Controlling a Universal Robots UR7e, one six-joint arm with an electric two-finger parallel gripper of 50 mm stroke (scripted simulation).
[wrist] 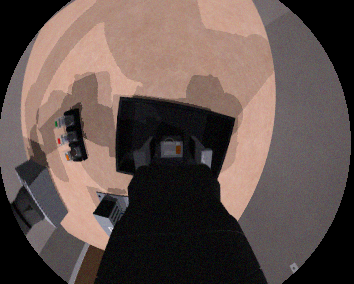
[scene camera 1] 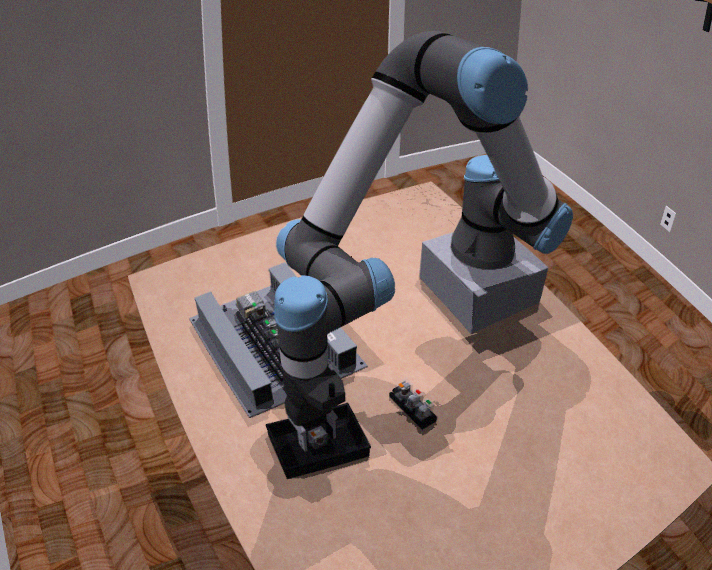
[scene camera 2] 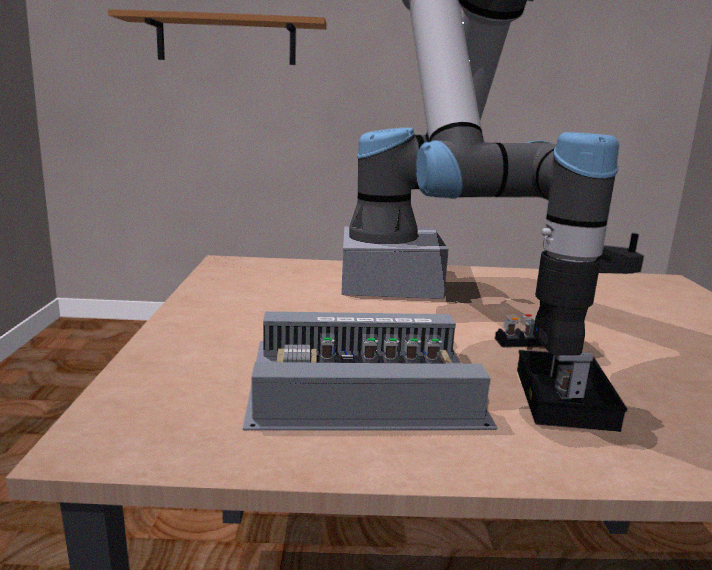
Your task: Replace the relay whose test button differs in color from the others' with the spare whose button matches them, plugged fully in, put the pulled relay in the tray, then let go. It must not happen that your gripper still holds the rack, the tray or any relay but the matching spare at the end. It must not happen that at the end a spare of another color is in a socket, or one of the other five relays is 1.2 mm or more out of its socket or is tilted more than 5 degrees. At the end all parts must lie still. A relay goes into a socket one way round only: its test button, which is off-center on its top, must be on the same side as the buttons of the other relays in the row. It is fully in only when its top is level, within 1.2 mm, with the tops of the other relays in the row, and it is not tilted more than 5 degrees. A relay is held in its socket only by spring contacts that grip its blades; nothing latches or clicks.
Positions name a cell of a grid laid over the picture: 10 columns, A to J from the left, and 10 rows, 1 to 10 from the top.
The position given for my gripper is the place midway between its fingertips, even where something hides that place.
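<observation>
My own gripper (scene camera 2: H7) is in sight, and I find the same gripper (wrist: E6) here too. There is also a black tray (scene camera 2: I8), and I can see that tray (wrist: D5) again, as well as the tray (scene camera 1: E8).
</observation>
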